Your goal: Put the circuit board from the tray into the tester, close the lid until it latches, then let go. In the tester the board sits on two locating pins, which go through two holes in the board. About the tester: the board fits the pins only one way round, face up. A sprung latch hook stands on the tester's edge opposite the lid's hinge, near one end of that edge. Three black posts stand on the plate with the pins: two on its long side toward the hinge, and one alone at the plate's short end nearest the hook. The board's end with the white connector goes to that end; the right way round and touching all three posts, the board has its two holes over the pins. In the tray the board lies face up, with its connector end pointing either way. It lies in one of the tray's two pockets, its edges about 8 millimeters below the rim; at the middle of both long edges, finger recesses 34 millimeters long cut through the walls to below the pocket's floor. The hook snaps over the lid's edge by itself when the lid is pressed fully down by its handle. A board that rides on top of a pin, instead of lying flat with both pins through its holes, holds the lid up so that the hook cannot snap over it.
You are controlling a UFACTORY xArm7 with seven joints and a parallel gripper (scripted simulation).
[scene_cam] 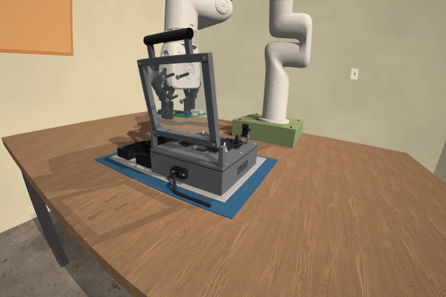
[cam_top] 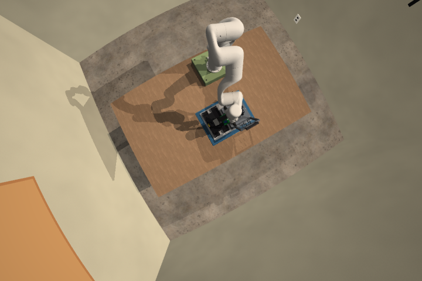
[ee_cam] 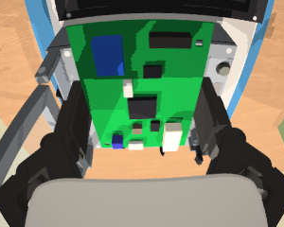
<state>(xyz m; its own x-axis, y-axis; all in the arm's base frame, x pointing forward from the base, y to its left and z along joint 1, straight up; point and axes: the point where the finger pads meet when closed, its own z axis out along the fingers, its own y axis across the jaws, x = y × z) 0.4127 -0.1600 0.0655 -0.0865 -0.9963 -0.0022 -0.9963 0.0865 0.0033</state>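
Right now my hand is 150 mm to the right of the latch hook, 70 mm past it and 40 mm above it. From my hand the other things lie so: green circuit board: right at my hand; tester lid: 110 mm ahead, 70 mm to the left, 50 mm above.
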